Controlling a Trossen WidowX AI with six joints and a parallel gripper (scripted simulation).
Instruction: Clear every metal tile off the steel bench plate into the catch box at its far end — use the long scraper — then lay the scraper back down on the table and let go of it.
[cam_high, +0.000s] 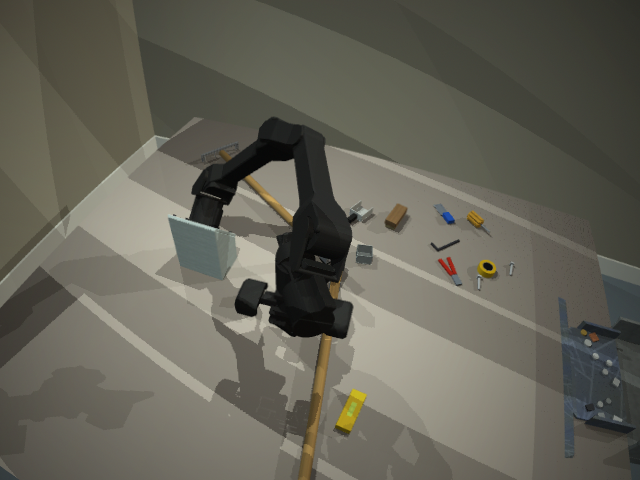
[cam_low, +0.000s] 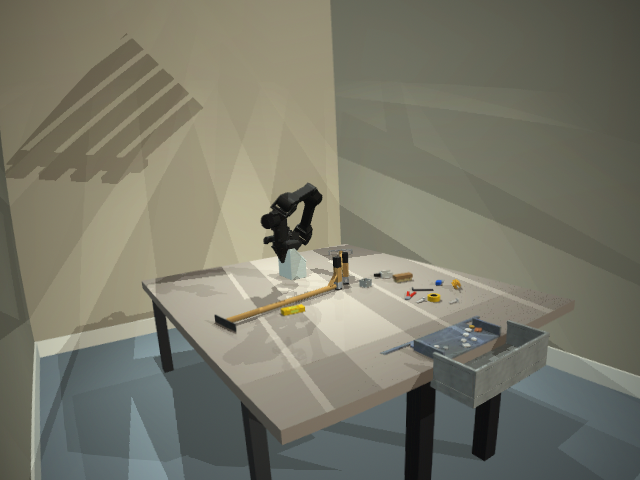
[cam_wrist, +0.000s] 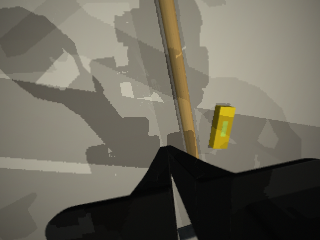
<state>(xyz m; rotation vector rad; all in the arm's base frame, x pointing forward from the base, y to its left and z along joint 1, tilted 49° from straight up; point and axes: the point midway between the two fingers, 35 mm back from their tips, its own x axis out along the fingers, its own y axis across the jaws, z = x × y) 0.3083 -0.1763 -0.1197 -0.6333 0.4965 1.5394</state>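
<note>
Now: gripper tip 10 cm above the long scraper, 6 cm short of it and 2 cm to the left of it. The rest, counted from my gripper tip: small grey box: 38 cm to the left, 15 cm below, 5 cm ahead; then yellow spirit level: 15 cm below, 15 cm ahead, 4 cm to the right; then rake: 49 cm to the left, 27 cm behind, 10 cm below.
</note>
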